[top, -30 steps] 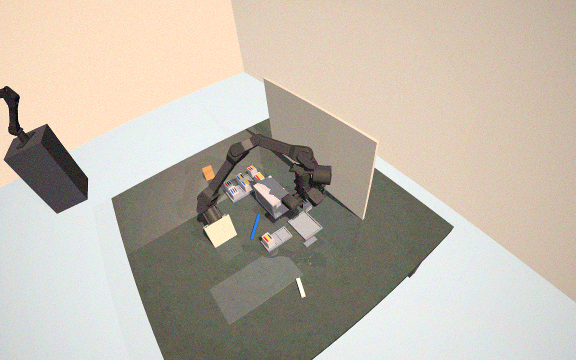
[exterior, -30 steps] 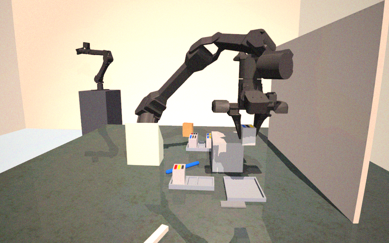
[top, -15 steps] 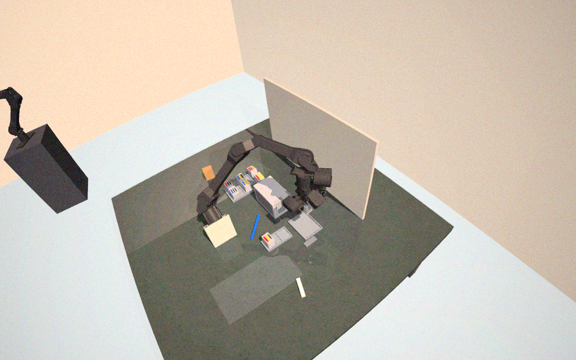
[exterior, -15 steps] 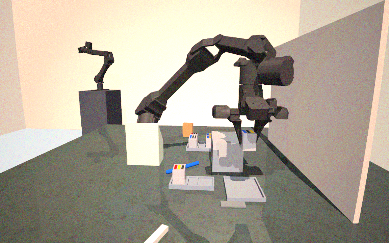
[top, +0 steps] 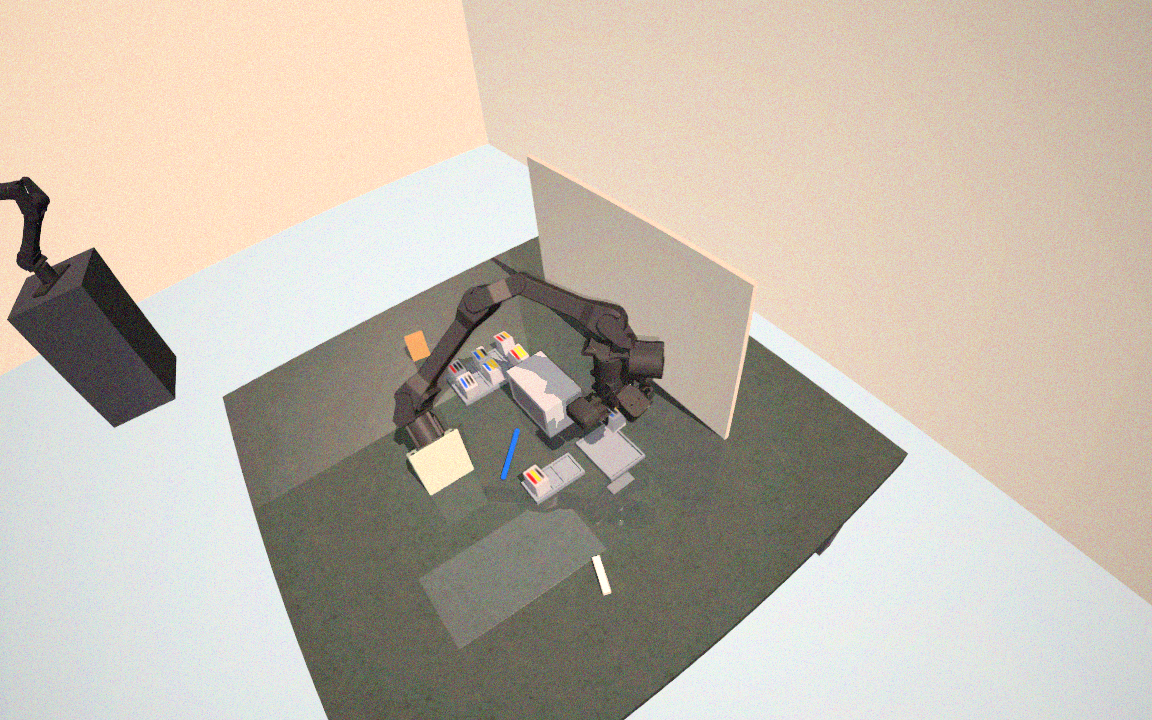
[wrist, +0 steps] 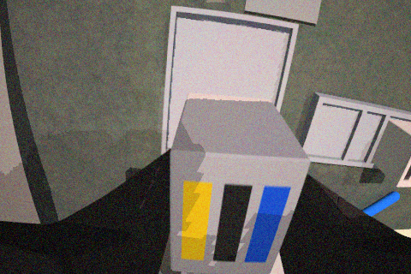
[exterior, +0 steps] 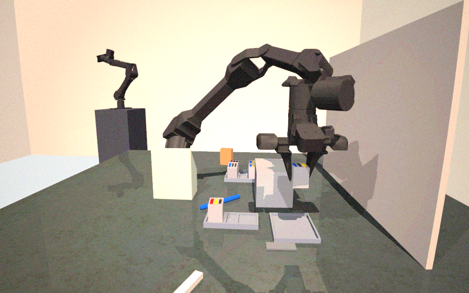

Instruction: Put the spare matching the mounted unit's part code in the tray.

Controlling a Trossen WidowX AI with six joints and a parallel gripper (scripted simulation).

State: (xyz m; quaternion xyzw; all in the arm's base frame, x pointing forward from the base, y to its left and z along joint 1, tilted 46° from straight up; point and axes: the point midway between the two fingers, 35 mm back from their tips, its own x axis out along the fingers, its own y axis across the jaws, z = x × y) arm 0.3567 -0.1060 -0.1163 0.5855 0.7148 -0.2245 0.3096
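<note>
Now: gripper tip 12 cm above the grey tray and 1 cm past it. Also, from my gripper tip: blue pen: 20 cm behind, 12 cm to the left, 11 cm below; then grey unit: 21 cm to the left, 7 cm below, 7 cm behind; then grey spare block: 2 cm above.
</note>
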